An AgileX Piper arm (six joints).
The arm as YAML. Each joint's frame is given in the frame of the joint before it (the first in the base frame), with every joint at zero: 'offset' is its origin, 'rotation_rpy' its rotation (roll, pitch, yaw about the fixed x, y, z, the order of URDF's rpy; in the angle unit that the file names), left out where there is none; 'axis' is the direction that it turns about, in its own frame. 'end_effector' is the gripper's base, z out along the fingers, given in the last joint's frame.
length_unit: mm
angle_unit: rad
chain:
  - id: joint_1
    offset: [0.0, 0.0, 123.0]
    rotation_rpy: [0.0, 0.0, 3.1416]
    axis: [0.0, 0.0, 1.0]
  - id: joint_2
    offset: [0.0, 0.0, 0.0]
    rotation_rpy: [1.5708, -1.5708, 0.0]
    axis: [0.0, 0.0, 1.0]
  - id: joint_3
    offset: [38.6, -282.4, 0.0]
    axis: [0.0, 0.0, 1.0]
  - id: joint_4
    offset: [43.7, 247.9, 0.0]
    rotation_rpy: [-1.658, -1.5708, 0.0]
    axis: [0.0, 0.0, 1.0]
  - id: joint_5
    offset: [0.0, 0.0, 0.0]
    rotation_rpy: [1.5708, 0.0, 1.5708]
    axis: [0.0, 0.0, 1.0]
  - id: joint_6
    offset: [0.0, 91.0, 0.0]
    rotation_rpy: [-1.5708, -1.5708, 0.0]
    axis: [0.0, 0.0, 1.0]
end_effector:
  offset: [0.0, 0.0, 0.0]
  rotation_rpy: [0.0, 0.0, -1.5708]
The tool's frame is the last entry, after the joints.
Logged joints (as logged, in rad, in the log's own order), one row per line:
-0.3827 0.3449 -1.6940 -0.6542 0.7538 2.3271
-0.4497 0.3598 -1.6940 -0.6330 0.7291 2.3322
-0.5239 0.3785 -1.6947 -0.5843 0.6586 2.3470
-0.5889 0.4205 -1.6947 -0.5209 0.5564 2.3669
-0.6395 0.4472 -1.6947 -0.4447 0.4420 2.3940
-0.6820 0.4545 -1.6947 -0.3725 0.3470 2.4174
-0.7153 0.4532 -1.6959 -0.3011 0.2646 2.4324
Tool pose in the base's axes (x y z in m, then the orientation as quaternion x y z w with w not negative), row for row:
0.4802 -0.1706 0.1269 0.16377 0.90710 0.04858 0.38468
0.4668 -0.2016 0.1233 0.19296 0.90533 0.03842 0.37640
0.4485 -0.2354 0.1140 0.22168 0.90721 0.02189 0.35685
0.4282 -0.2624 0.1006 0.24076 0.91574 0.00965 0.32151
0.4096 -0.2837 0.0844 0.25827 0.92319 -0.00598 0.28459
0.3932 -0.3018 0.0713 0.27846 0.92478 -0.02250 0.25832
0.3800 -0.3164 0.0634 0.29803 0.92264 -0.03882 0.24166
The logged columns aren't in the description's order. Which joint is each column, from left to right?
Columns, left to right: joint_1, joint_5, joint_3, joint_6, joint_4, joint_2.
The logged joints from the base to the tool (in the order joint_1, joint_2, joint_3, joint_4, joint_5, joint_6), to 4 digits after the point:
-0.3827 2.3271 -1.6940 0.7538 0.3449 -0.6542
-0.4497 2.3322 -1.6940 0.7291 0.3598 -0.6330
-0.5239 2.3470 -1.6947 0.6586 0.3785 -0.5843
-0.5889 2.3669 -1.6947 0.5564 0.4205 -0.5209
-0.6395 2.3940 -1.6947 0.4420 0.4472 -0.4447
-0.6820 2.4174 -1.6947 0.3470 0.4545 -0.3725
-0.7153 2.4324 -1.6959 0.2646 0.4532 -0.3011

